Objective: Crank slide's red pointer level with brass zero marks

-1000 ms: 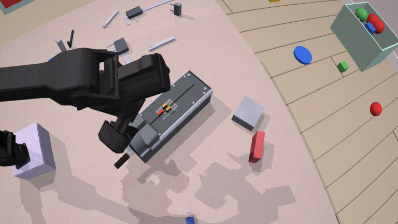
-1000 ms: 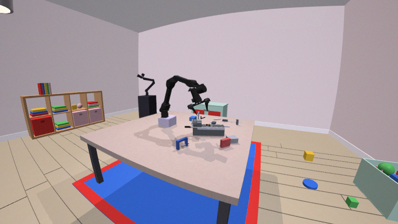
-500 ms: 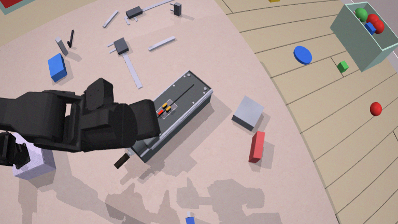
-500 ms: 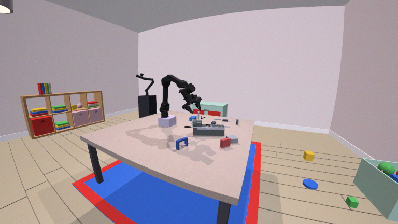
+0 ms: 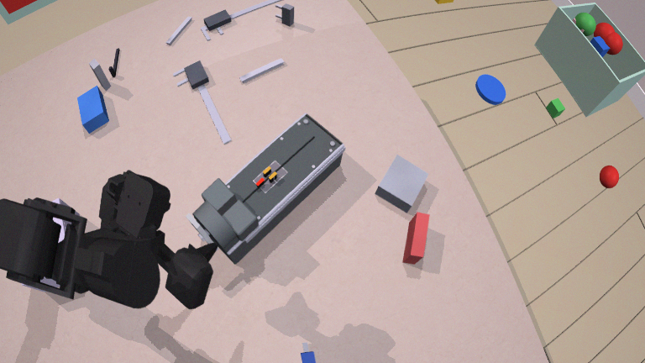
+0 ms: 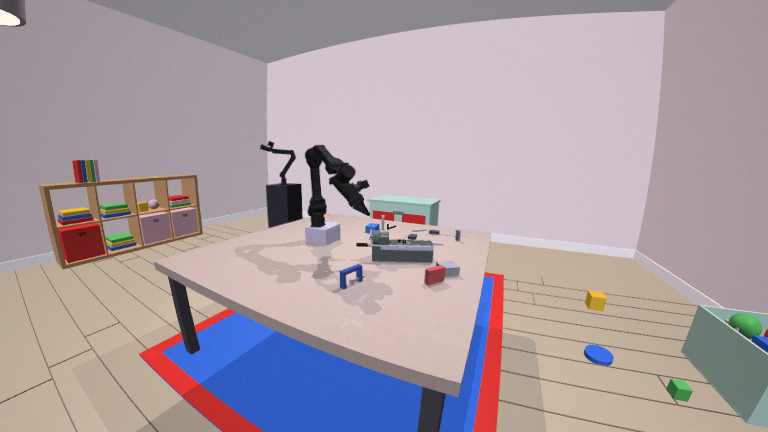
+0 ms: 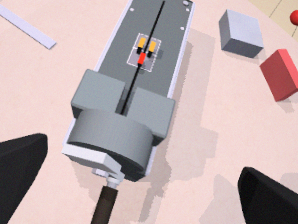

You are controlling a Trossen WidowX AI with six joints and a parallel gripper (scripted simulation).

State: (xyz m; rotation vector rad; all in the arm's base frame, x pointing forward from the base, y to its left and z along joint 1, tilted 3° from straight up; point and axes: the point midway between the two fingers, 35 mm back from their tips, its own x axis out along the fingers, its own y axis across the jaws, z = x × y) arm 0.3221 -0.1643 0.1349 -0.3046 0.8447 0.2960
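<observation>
My gripper tip is now 14 cm above the dark brown crank handle and 3 cm past it. The rest, counted from my gripper tip: red pointer: 12 cm below, 12 cm ahead, 5 cm to the left; then red block: 30 cm ahead, 17 cm below, 15 cm to the right; then grey block: 34 cm ahead, 18 cm below, 5 cm to the right.
</observation>
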